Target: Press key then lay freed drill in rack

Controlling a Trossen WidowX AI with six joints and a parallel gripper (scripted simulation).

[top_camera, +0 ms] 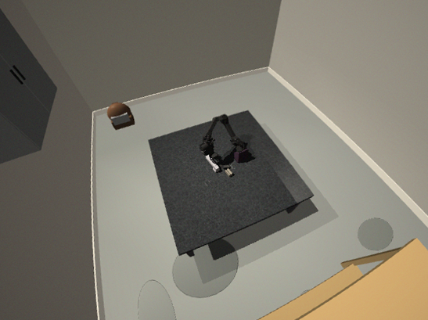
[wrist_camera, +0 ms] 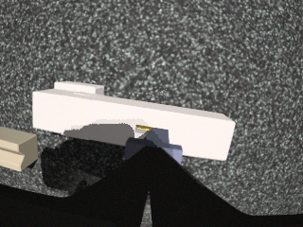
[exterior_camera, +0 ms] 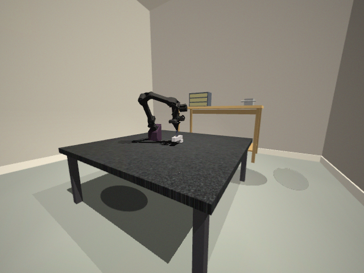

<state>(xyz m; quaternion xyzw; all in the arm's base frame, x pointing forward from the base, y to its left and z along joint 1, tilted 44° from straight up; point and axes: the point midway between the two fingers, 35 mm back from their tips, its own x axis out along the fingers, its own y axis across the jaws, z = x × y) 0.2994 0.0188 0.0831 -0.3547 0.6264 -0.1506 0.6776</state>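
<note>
My gripper tip is now 20 mm past the drill, 50 mm to the right of it and 80 mm above it.
</note>
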